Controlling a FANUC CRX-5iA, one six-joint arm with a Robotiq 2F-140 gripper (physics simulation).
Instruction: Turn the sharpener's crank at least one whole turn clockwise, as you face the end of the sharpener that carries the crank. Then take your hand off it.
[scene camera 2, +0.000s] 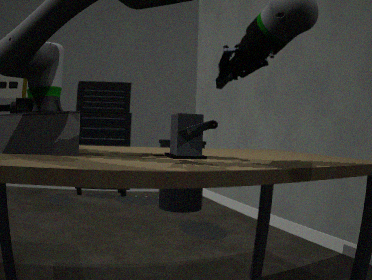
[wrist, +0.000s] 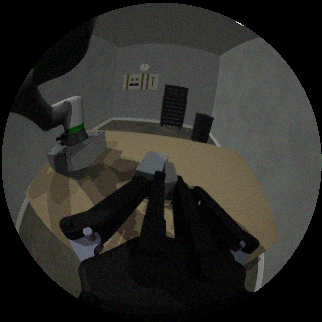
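Where they show: gripper, fingertip midpoint: (scene camera 2: 218, 84) (wrist: 166, 169); arm's base, origin of the base link: (scene camera 2: 43, 116) (wrist: 76, 139).
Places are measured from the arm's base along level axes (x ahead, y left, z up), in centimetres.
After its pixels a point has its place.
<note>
The sharpener (scene camera 2: 187, 149) {z -8.6, x 41.4, y -23.3 cm} (wrist: 152, 164) {z 1.6, x 43.5, y -19.7 cm} is a grey upright box on a dark base, standing on the wooden table (scene camera 2: 100, 176) {z -12.5, x 8.9, y -48.0 cm} (wrist: 225, 172) {z -11.2, x 85.7, y -6.9 cm}. Its dark crank (scene camera 2: 207, 126) {z -1.8, x 45.2, y -27.5 cm} points right and slightly up in the scene view, with the knob at its outer end. In the wrist view I cannot make out the crank; the fingers cover part of the sharpener. My gripper (scene camera 2: 220, 87) {z 10.0, x 45.7, y -31.8 cm} (wrist: 166, 169) {z 10.0, x 45.7, y -31.8 cm} is shut with nothing between the fingers. In the scene view it hangs above and to the right of the sharpener, apart from both box and crank.
The arm's grey pedestal (scene camera 2: 40, 134) {z -5.6, x -1.8, y -16.5 cm} (wrist: 89, 154) {z -5.6, x 12.0, y -5.7 cm} stands at the left. A dark drawer cabinet (scene camera 2: 105, 107) (wrist: 174, 106) and a dark bin (scene camera 2: 180, 200) (wrist: 202, 128) stand on the floor beyond the table. A grey wall (scene camera 2: 310, 110) rises on the right.
</note>
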